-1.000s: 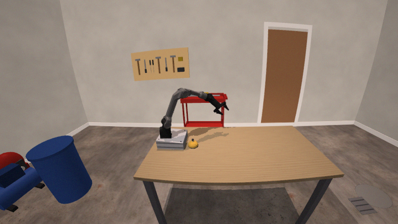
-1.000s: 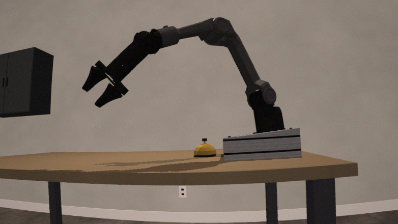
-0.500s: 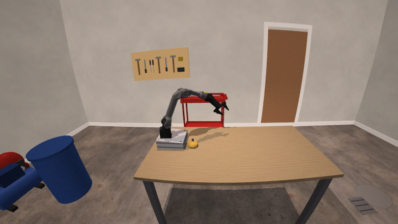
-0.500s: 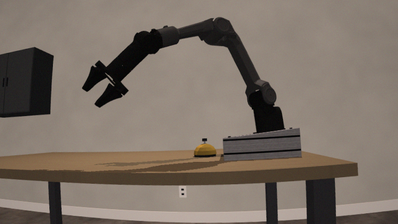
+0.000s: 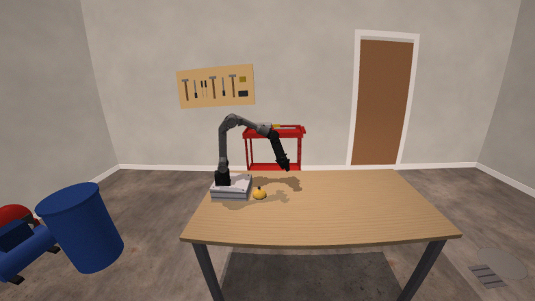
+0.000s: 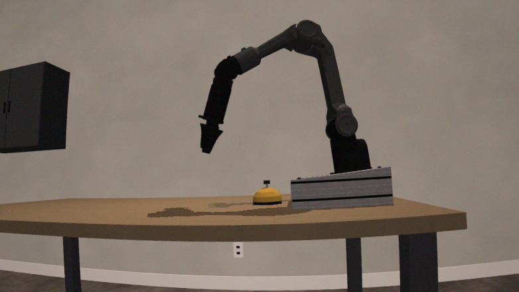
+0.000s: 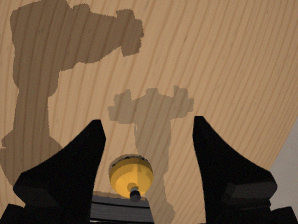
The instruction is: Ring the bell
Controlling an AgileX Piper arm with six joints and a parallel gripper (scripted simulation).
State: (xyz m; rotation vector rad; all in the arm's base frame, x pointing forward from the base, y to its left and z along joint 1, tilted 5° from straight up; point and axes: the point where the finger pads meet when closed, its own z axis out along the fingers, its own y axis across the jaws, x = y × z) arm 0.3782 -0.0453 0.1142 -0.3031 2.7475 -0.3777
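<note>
The dark button lies 170 mm behind my hand, 110 mm below it and 20 mm to the right of it. Round my hand: yellow dome bell 170 mm behind, 120 mm below, 20 mm to the right.
</note>
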